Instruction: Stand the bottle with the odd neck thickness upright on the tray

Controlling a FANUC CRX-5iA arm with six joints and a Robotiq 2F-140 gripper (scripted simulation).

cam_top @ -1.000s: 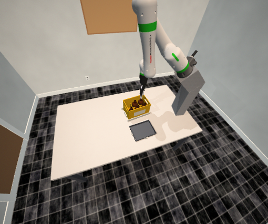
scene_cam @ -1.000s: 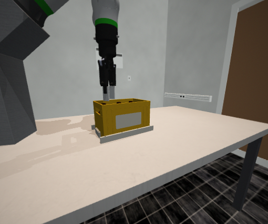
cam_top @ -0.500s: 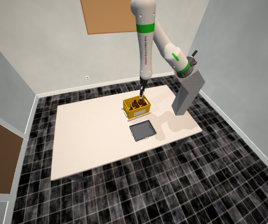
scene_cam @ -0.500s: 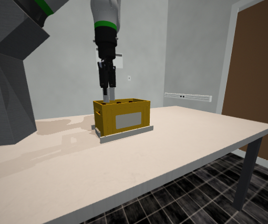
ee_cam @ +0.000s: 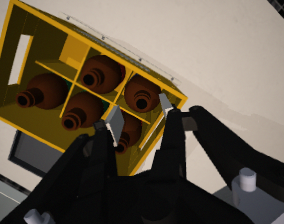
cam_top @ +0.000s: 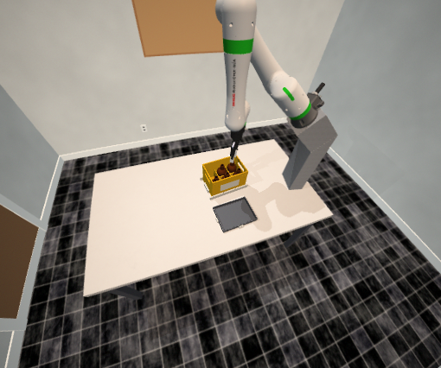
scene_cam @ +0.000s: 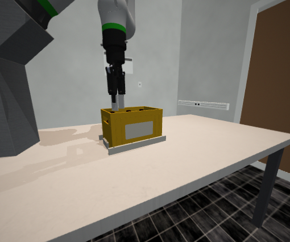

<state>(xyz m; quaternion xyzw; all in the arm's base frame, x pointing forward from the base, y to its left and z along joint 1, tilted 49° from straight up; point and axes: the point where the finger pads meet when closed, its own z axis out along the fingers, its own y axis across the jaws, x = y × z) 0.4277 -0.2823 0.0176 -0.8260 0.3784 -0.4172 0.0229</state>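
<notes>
The crate lies 9 cm ahead of my hand, 2 cm to the left of it and 13 cm below it. Also, from my hand: brown bottle 11 cm ahead, 7 cm to the left, 13 cm below; then dark grey tray 21 cm ahead, 28 cm to the left, 20 cm below.
</notes>
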